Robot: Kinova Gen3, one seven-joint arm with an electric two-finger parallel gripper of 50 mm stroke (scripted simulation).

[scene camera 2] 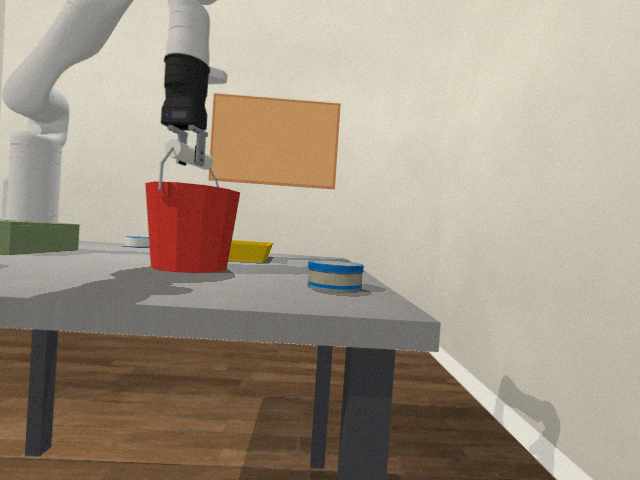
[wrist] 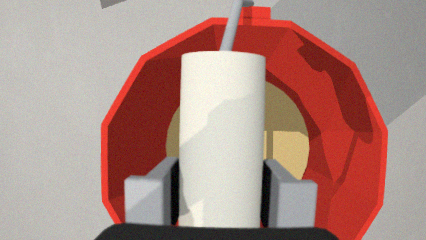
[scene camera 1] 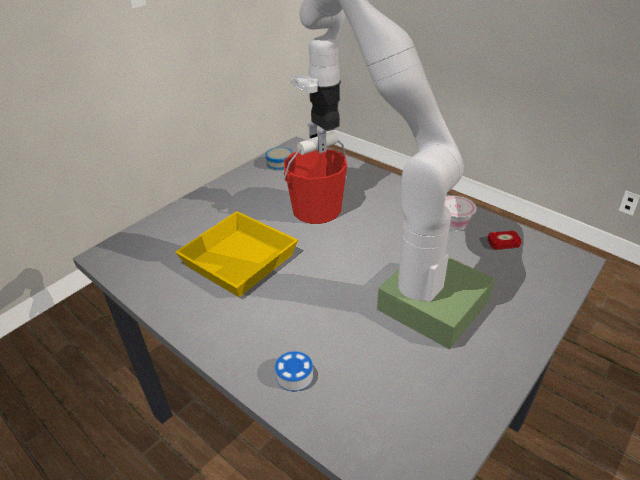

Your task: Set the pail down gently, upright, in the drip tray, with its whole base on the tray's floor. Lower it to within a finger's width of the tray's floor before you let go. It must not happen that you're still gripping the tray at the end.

I see my gripper (scene camera 2: pixel 190 164), a red pail (scene camera 2: pixel 191 226), a yellow drip tray (scene camera 1: pixel 238 247) and a pink-lidded cup (scene camera 1: pixel 461 208).
The red pail is seen too in scene camera 1 (scene camera 1: pixel 314 200). The yellow drip tray is seen too in scene camera 2 (scene camera 2: pixel 247 251). My gripper also shows in the wrist view (wrist: pixel 220 182) and in scene camera 1 (scene camera 1: pixel 318 148). The wrist view misses the yellow drip tray: it is out of frame. Scene camera 2 misses the pink-lidded cup: it is out of frame.
